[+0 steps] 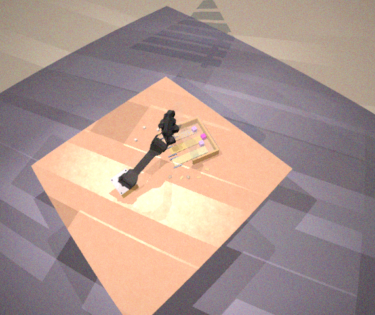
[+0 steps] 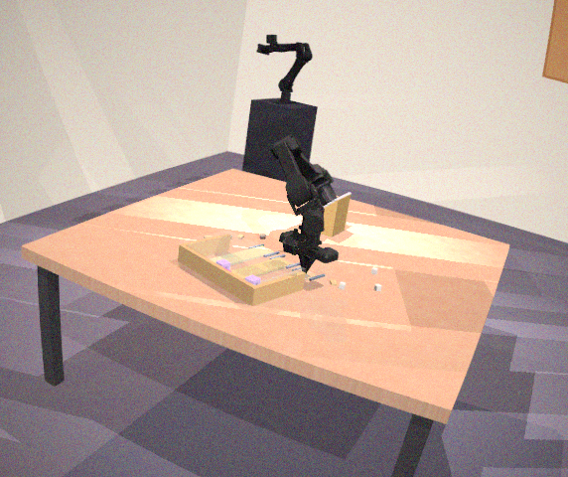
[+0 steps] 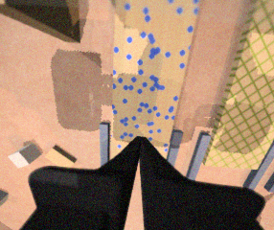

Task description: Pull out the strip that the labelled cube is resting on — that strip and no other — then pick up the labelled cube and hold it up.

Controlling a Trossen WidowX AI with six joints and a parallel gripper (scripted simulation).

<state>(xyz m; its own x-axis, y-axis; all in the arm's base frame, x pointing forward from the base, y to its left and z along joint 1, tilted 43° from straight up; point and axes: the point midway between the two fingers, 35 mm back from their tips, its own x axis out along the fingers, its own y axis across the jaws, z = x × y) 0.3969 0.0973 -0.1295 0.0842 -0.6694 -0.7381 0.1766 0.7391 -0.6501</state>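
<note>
Right now the cross-hatched strip is 80 mm ahead of my gripper tip and 110 mm to the right of it.
</note>
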